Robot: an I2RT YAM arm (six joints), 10 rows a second.
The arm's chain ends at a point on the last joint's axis. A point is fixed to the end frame.
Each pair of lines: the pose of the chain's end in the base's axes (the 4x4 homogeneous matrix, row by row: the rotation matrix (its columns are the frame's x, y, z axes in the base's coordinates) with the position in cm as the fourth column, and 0 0 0 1 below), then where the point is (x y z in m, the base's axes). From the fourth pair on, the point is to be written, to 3 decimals.
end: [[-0.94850 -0.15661 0.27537 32.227], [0.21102 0.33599 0.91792 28.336], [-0.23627 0.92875 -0.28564 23.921], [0 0 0 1]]
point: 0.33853 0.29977 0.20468
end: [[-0.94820 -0.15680 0.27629 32.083], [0.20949 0.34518 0.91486 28.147], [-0.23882 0.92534 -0.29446 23.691], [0 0 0 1]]
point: 0.33712 0.29753 0.20223
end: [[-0.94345 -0.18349 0.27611 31.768], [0.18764 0.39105 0.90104 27.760], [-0.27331 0.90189 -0.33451 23.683], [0 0 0 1]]
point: 0.33472 0.29200 0.20179
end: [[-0.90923 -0.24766 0.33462 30.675], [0.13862 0.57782 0.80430 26.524], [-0.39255 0.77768 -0.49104 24.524], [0 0 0 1]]
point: 0.327 0.272 0.210
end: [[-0.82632 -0.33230 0.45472 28.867], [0.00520 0.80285 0.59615 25.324], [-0.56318 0.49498 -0.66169 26.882], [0 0 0 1]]
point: 0.315 0.247 0.237
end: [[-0.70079 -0.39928 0.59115 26.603], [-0.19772 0.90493 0.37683 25.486], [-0.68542 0.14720 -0.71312 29.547], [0 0 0 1]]
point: 0.298 0.240 0.273
